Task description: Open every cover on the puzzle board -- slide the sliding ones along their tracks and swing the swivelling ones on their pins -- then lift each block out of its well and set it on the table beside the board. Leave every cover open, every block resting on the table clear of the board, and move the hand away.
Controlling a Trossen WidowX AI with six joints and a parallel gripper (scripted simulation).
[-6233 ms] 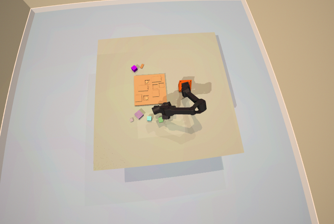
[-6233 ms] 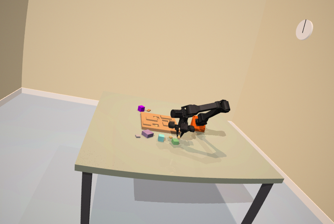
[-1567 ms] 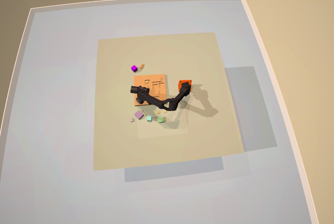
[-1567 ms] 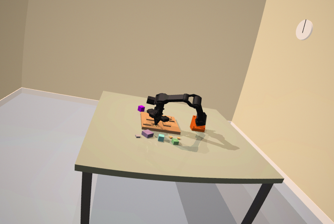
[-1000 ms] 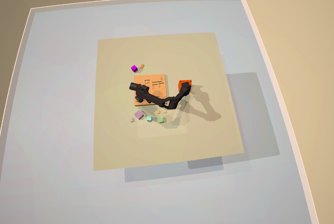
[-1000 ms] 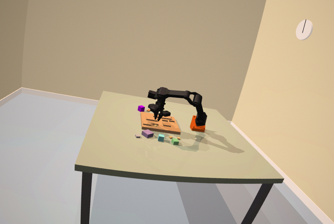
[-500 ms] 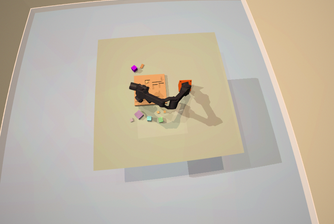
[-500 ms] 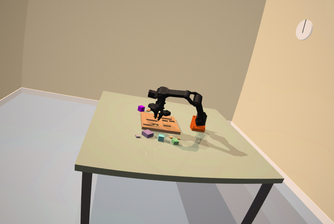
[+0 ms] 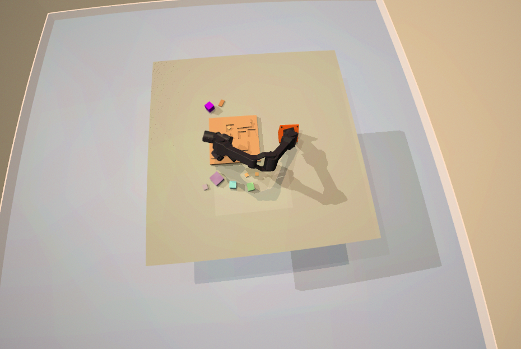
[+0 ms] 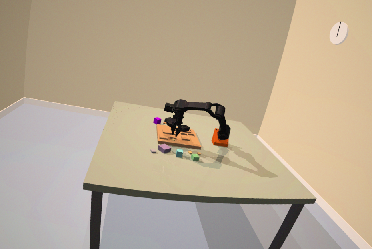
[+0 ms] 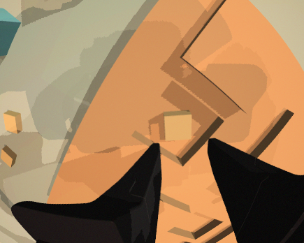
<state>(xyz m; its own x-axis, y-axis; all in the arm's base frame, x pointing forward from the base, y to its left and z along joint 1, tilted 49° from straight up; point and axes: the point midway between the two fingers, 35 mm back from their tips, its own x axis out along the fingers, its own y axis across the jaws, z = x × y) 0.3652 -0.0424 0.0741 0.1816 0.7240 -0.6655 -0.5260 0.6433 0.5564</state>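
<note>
The flat orange block lies 2 cm behind my gripper tip, 34 cm to the right of it and 4 cm below it. From my gripper tip the other things lie so: green block 9 cm behind, 22 cm to the left, 3 cm below; mauve block 9 cm ahead, 14 cm to the left, 3 cm below; cyan block 1 cm ahead, 19 cm to the left, 3 cm below.
</note>
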